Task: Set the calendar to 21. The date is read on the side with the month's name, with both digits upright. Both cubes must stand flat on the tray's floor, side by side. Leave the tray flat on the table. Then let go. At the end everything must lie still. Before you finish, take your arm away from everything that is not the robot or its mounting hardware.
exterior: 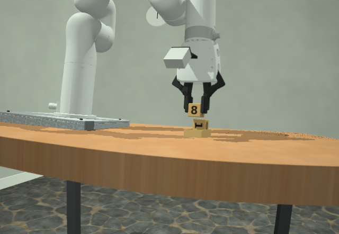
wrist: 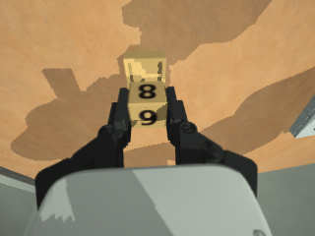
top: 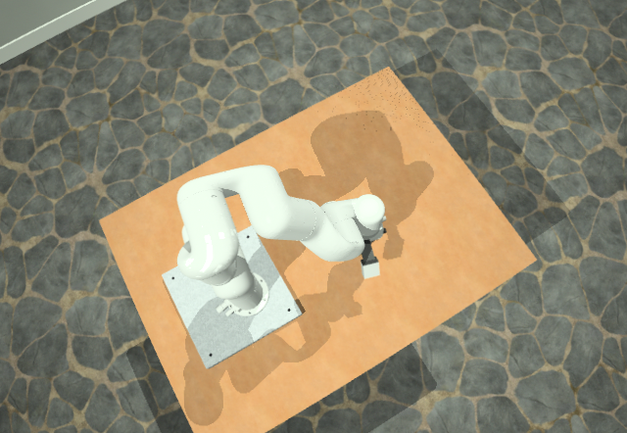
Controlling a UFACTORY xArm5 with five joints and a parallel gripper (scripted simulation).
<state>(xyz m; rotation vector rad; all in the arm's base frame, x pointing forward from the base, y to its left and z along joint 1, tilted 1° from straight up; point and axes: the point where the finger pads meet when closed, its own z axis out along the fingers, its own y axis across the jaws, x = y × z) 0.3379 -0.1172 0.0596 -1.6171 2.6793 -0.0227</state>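
My gripper is now 10 mm short of the wooden calendar tray, 20 mm to the right of it and 70 mm above it.
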